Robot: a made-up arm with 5 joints. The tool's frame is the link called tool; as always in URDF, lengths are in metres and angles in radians. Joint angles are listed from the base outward.
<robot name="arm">
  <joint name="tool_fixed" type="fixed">
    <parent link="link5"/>
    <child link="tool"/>
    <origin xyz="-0.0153 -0.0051 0.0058" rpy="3.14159 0 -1.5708"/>
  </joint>
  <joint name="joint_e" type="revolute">
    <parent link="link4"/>
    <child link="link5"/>
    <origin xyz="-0.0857 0.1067 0.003" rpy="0 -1.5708 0"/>
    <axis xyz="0 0 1"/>
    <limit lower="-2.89" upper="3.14"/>
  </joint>
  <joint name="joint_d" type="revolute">
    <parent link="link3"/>
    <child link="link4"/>
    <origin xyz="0.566 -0.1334 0.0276" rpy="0 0 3.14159"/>
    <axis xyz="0 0 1"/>
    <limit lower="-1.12" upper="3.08"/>
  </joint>
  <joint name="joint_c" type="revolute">
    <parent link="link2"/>
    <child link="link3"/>
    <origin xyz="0.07 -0.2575 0.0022" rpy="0 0 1.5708"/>
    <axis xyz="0 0 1"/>
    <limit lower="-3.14" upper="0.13"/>
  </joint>
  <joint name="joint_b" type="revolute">
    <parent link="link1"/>
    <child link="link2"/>
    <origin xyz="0.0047 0.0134 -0.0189" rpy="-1.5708 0 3.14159"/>
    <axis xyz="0 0 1"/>
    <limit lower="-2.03" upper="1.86"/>
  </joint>
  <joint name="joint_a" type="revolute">
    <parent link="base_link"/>
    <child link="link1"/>
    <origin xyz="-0.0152 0.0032 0.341" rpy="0 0 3.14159"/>
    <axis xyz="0 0 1"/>
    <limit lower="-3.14" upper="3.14"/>
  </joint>
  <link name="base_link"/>
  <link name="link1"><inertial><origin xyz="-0.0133 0.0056 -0.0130"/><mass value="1.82"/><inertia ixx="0.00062" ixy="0" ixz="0" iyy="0.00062" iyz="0" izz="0.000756"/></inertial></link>
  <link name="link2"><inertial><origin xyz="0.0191 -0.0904 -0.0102"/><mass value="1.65"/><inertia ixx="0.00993" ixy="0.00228" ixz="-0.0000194" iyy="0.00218" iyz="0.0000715" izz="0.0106"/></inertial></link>
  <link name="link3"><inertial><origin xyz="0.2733 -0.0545 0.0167"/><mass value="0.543"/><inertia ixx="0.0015" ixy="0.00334" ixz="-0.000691" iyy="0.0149" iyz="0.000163" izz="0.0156"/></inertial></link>
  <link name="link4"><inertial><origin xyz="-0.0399 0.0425 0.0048"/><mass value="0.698"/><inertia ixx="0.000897" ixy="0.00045" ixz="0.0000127" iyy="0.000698" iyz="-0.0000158" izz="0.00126"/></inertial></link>
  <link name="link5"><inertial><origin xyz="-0.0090 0.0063 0.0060"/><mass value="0.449"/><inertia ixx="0.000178" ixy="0" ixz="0" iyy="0.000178" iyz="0" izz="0.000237"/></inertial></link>
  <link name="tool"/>
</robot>
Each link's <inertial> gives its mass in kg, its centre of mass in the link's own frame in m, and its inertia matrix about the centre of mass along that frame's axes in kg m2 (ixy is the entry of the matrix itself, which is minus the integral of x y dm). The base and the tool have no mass. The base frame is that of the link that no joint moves.
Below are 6 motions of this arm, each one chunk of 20 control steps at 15 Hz.
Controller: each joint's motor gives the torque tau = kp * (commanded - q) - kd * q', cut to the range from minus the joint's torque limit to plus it. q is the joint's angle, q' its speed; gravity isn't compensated. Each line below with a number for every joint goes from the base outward.
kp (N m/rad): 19 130 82 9.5 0.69
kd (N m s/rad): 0.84 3 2.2 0.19 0.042
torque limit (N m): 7.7 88 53 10 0.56
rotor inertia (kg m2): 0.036 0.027 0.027 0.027 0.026
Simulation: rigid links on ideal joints. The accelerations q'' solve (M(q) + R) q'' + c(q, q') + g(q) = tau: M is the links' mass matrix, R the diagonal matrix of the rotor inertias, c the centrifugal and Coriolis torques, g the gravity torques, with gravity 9.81 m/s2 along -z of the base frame. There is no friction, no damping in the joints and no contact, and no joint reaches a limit. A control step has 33 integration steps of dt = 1/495 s. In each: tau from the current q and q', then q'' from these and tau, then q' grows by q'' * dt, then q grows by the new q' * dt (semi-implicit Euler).
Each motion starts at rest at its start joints. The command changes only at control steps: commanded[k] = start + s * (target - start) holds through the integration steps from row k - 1 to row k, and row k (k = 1, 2, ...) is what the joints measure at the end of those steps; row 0 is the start. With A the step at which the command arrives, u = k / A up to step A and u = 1 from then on. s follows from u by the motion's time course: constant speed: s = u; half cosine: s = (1 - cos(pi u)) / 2; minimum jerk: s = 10 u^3 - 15 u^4 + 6 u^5; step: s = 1 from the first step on.
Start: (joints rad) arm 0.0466 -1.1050 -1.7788 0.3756 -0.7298
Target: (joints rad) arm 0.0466 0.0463 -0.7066 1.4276 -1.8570
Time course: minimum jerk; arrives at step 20
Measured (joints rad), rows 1 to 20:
1: 0.0463 -1.1248 -1.7583 0.3729 -0.7293
2: 0.0453 -1.1285 -1.7658 0.3650 -0.7282
3: 0.0458 -1.1273 -1.7731 0.3501 -0.7288
4: 0.0488 -1.1163 -1.7695 0.3379 -0.7343
5: 0.0543 -1.0854 -1.7491 0.3447 -0.7491
6: 0.0614 -1.0270 -1.7039 0.3867 -0.7772
7: 0.0654 -0.9344 -1.6288 0.4729 -0.8224
8: 0.0624 -0.8043 -1.5212 0.6008 -0.8882
9: 0.0569 -0.6389 -1.3810 0.7547 -0.9759
10: 0.0499 -0.4498 -1.2108 0.9111 -1.0845
11: 0.0408 -0.2618 -1.0197 1.0564 -1.2096
12: 0.0294 -0.1094 -0.8296 1.1982 -1.3445
13: 0.0181 -0.0153 -0.6795 1.3471 -1.4822
14: 0.0135 0.0297 -0.6096 1.4732 -1.6168
15: 0.0201 0.0489 -0.6206 1.5090 -1.7432
16: 0.0332 0.0556 -0.6673 1.4349 -1.8554
17: 0.0460 0.0582 -0.7032 1.3305 -1.9465
18: 0.0556 0.0641 -0.7101 1.2978 -2.0110
19: 0.0611 0.0793 -0.6892 1.3551 -2.0459
20: 0.0626 0.1018 -0.6493 1.4377 -2.0512

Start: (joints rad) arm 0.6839 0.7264 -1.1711 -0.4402 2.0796
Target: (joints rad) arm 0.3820 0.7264 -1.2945 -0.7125 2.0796
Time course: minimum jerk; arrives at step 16
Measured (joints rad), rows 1 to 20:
1: 0.6835 0.7546 -1.1748 -0.4285 2.0796
2: 0.6821 0.7863 -1.1431 -0.3768 2.0798
3: 0.6793 0.8187 -1.1026 -0.3167 2.0804
4: 0.6740 0.8446 -1.0749 -0.2838 2.0818
5: 0.6648 0.8537 -1.0687 -0.2945 2.0841
6: 0.6500 0.8463 -1.0898 -0.3443 2.0872
7: 0.6286 0.8266 -1.1315 -0.4144 2.0908
8: 0.6005 0.8016 -1.1787 -0.4864 2.0944
9: 0.5657 0.7808 -1.2175 -0.5497 2.0974
10: 0.5246 0.7718 -1.2400 -0.5969 2.0994
11: 0.4781 0.7768 -1.2451 -0.6210 2.1000
12: 0.4282 0.7921 -1.2367 -0.6200 2.0989
13: 0.3781 0.8103 -1.2219 -0.6021 2.0961
14: 0.3325 0.8243 -1.2082 -0.5827 2.0916
15: 0.2967 0.8302 -1.2013 -0.5751 2.0857
16: 0.2750 0.8276 -1.2036 -0.5825 2.0789
17: 0.2692 0.8190 -1.2137 -0.5993 2.0719
18: 0.2779 0.8082 -1.2269 -0.6169 2.0654
19: 0.2983 0.7994 -1.2378 -0.6294 2.0604
20: 0.3266 0.7954 -1.2428 -0.6343 2.0577

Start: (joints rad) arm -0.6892 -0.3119 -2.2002 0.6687 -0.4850
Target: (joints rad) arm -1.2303 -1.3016 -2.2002 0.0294 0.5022
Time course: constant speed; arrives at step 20
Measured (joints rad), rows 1 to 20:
1: -0.6966 -0.3422 -2.1570 0.6713 -0.4810
2: -0.7208 -0.3684 -2.1288 0.6836 -0.4666
3: -0.7597 -0.4031 -2.1102 0.6845 -0.4381
4: -0.8052 -0.4491 -2.1046 0.6594 -0.3935
5: -0.8448 -0.5071 -2.1138 0.6074 -0.3330
6: -0.8669 -0.5761 -2.1362 0.5376 -0.2595
7: -0.8791 -0.6531 -2.1680 0.4606 -0.1782
8: -0.8946 -0.7340 -2.2036 0.3832 -0.0945
9: -0.9128 -0.8137 -2.2373 0.3093 -0.0140
10: -0.9325 -0.8875 -2.2643 0.2427 0.0587
11: -0.9541 -0.9526 -2.2815 0.1878 0.1202
12: -0.9781 -1.0080 -2.2879 0.1475 0.1695
13: -1.0050 -1.0545 -2.2845 0.1212 0.2074
14: -1.0348 -1.0947 -2.2740 0.1045 0.2365
15: -1.0671 -1.1322 -2.2603 0.0912 0.2605
16: -1.1007 -1.1708 -2.2477 0.0756 0.2835
17: -1.1342 -1.2138 -2.2399 0.0536 0.3090
18: -1.1661 -1.2631 -2.2395 0.0235 0.3394
19: -1.1955 -1.3193 -2.2470 -0.0143 0.3757
20: -1.2221 -1.3812 -2.2612 -0.0580 0.4177

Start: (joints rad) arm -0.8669 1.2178 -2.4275 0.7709 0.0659
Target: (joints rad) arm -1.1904 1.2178 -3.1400 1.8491 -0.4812
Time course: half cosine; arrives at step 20
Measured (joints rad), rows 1 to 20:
1: -0.8670 1.2413 -2.4255 0.7693 0.0652
2: -0.8676 1.2811 -2.3972 0.8001 0.0627
3: -0.8692 1.3299 -2.3667 0.8960 0.0578
4: -0.8725 1.3749 -2.3462 1.0256 0.0495
5: -0.8782 1.4064 -2.3462 1.1350 0.0368
6: -0.8870 1.4177 -2.3750 1.2007 0.0182
7: -0.8993 1.4068 -2.4343 1.2354 -0.0081
8: -0.9154 1.3773 -2.5178 1.2634 -0.0440
9: -0.9355 1.3379 -2.6139 1.3009 -0.0898
10: -0.9601 1.2997 -2.7102 1.3533 -0.1444
11: -0.9894 1.2724 -2.7959 1.4214 -0.2049
12: -1.0234 1.2615 -2.8634 1.5045 -0.2679
13: -1.0612 1.2680 -2.9094 1.5985 -0.3299
14: -1.1015 1.2884 -2.9359 1.6944 -0.3881
15: -1.1424 1.3161 -2.9488 1.7807 -0.4403
16: -1.1822 1.3425 -2.9564 1.8488 -0.4849
17: -1.2190 1.3602 -2.9660 1.8959 -0.5207
18: -1.2512 1.3644 -2.9820 1.9232 -0.5466
19: -1.2770 1.3550 -3.0042 1.9327 -0.5622
20: -1.2952 1.3359 -3.0285 1.9264 -0.5669

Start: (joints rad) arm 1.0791 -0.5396 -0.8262 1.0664 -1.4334
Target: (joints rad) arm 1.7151 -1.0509 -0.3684 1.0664 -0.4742
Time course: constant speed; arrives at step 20
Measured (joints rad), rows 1 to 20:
1: 1.0817 -0.5591 -0.7765 1.0622 -1.4299
2: 1.0916 -0.5591 -0.7065 1.0973 -1.4183
3: 1.1120 -0.5520 -0.6350 1.1637 -1.3951
4: 1.1447 -0.5598 -0.5706 1.2223 -1.3585
5: 1.1897 -0.5829 -0.5326 1.2450 -1.3089
6: 1.2427 -0.6181 -0.5252 1.2224 -1.2481
7: 1.2975 -0.6612 -0.5370 1.1694 -1.1792
8: 1.3491 -0.7067 -0.5509 1.1172 -1.1058
9: 1.3946 -0.7478 -0.5532 1.0914 -1.0314
10: 1.4324 -0.7788 -0.5371 1.0963 -0.9596
11: 1.4621 -0.7984 -0.5023 1.1201 -0.8926
12: 1.4850 -0.8110 -0.4547 1.1493 -0.8318
13: 1.5036 -0.8239 -0.4050 1.1758 -0.7777
14: 1.5213 -0.8428 -0.3643 1.1947 -0.7300
15: 1.5411 -0.8692 -0.3390 1.1995 -0.6875
16: 1.5654 -0.9015 -0.3277 1.1863 -0.6488
17: 1.5950 -0.9365 -0.3234 1.1604 -0.6125
18: 1.6295 -0.9708 -0.3177 1.1355 -0.5771
19: 1.6677 -1.0017 -0.3045 1.1242 -0.5413
20: 1.7079 -1.0277 -0.2813 1.1292 -0.5039

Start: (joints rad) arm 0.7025 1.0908 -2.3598 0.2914 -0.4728
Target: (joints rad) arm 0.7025 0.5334 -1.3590 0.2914 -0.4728
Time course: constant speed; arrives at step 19
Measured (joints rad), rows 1 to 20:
1: 0.7025 1.0775 -2.3024 0.2826 -0.4732
2: 0.7023 1.0821 -2.2139 0.2967 -0.4736
3: 0.7020 1.0974 -2.1144 0.3621 -0.4734
4: 0.7016 1.1106 -2.0148 0.4517 -0.4718
5: 0.7011 1.1119 -1.9249 0.5144 -0.4683
6: 0.7010 1.0947 -1.8542 0.5263 -0.4627
7: 0.7015 1.0568 -1.8087 0.4999 -0.4556
8: 0.7023 1.0011 -1.7855 0.4564 -0.4483
9: 0.7032 0.9358 -1.7741 0.4074 -0.4424
10: 0.7038 0.8712 -1.7610 0.3585 -0.4394
11: 0.7042 0.8169 -1.7357 0.3192 -0.4398
12: 0.7042 0.7787 -1.6928 0.3020 -0.4438
13: 0.7038 0.7575 -1.6321 0.3147 -0.4506
14: 0.7031 0.7492 -1.5573 0.3528 -0.4589
15: 0.7022 0.7458 -1.4750 0.4010 -0.4672
16: 0.7013 0.7386 -1.3938 0.4417 -0.4742
17: 0.7007 0.7206 -1.3230 0.4635 -0.4788
18: 0.7006 0.6891 -1.2689 0.4626 -0.4803
19: 0.7012 0.6459 -1.2319 0.4406 -0.4791
20: 0.7023 0.6331 -1.2515 0.4108 -0.4752

